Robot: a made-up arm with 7 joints.
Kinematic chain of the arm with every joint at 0, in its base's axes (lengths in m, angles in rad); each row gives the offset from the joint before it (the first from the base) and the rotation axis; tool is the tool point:
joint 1: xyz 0 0 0.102 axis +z
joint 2: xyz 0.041 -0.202 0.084 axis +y
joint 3: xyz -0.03 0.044 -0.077 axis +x
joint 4: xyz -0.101 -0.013 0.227 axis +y
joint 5: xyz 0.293 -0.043 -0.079 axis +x
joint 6: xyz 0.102 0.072 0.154 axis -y
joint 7: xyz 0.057 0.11 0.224 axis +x
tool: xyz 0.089 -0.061 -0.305
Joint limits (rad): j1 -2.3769..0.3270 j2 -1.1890..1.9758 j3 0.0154..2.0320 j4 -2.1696..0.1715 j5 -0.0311..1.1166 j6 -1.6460..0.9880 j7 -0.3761..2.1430
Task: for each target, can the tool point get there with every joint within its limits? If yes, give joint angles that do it. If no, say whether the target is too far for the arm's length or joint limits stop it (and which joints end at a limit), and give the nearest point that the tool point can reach.
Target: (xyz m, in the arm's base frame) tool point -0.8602 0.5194 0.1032
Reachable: yes | joints -1.9965 -0.7967 1.8222 -1.0626 0.1837 0.6466 1.2799
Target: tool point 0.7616 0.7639 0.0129
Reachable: no: joint limits stop it (at a limit: joint 1, joint 3, joint 7) | nearest point 0.7011 0.7234 0.0240 | short by 0.074 m
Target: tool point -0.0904 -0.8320 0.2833
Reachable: yes | joints -0.9081 0.8919 0.6234 -0.2835 0.9335 0.6070 0.8659
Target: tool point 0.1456 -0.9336 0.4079
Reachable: yes | joints -0.2062 1.7068 1.2815 -1.5404 0.4093 0.4043 0.4078
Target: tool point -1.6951 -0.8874 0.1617
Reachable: no: too far | nearest point -1.1390 -0.5963 0.1692 | short by 0.628 m
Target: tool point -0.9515 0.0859 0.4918
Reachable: yes | joints -1.4296 0.6624 1.8077 -1.8582 0.0664 0.0481 0.9874
